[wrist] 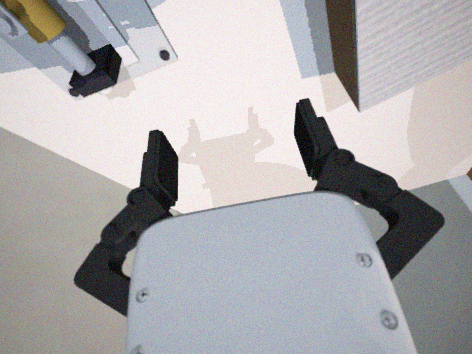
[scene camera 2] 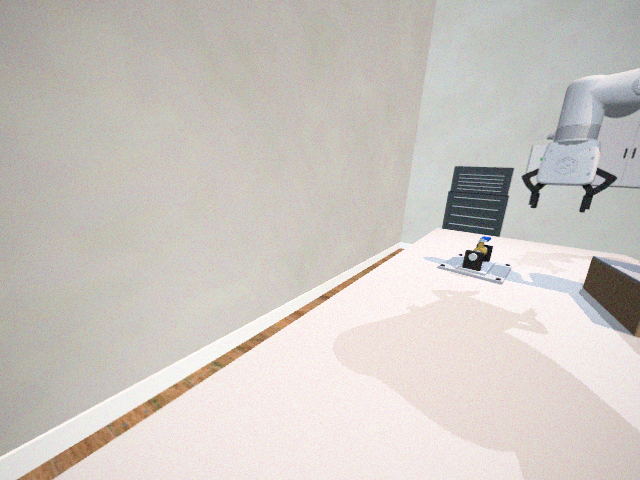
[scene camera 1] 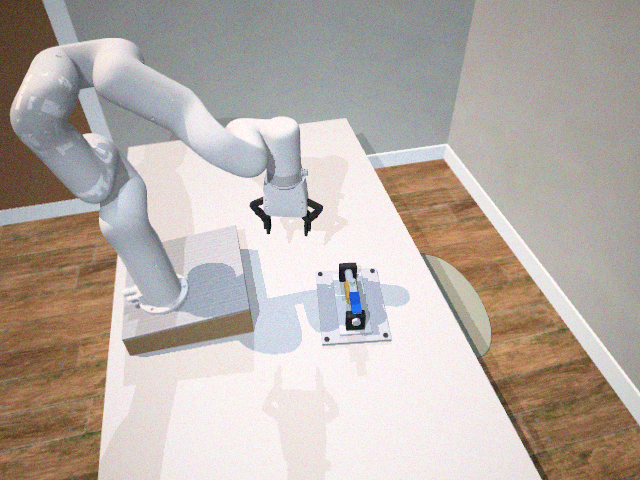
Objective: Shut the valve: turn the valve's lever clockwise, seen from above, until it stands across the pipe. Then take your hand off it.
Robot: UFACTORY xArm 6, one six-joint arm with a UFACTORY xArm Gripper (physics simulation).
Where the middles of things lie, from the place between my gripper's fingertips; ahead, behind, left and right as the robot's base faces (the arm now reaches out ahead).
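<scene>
As it is now, my gripper is 20 cm above the base plate (scene camera 1: 330, 335), 10 cm to the left of it and 14 cm short of it.
</scene>
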